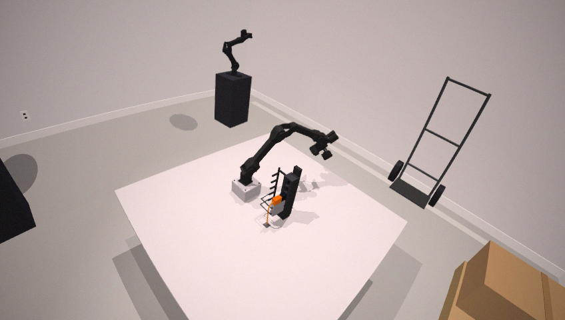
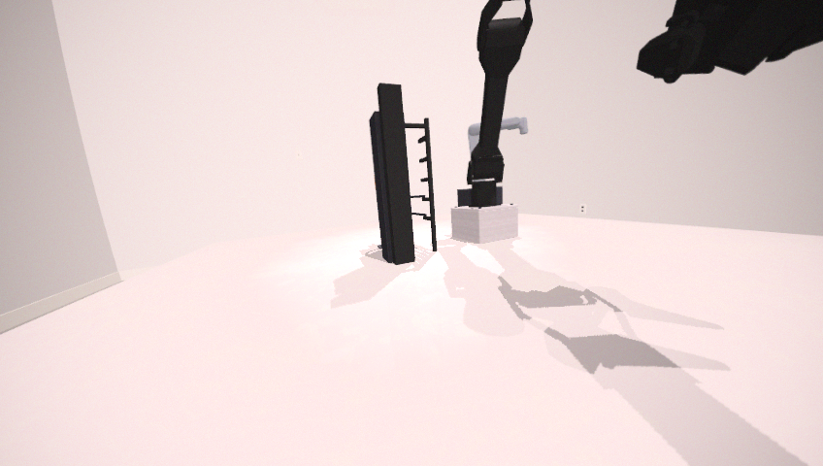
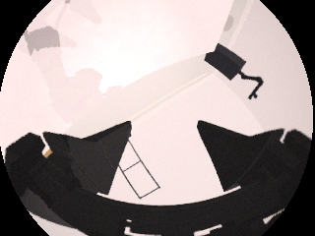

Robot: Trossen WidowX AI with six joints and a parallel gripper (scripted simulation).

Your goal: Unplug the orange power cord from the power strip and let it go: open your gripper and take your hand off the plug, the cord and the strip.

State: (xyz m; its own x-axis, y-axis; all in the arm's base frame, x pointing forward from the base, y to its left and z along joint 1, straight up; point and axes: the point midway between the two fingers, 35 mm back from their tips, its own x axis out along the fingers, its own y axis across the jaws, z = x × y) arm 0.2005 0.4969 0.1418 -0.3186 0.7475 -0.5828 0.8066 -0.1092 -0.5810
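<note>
My gripper tip is 8 cm short of the orange plug, 56 cm to the left of it and 3 cm above it.
</note>
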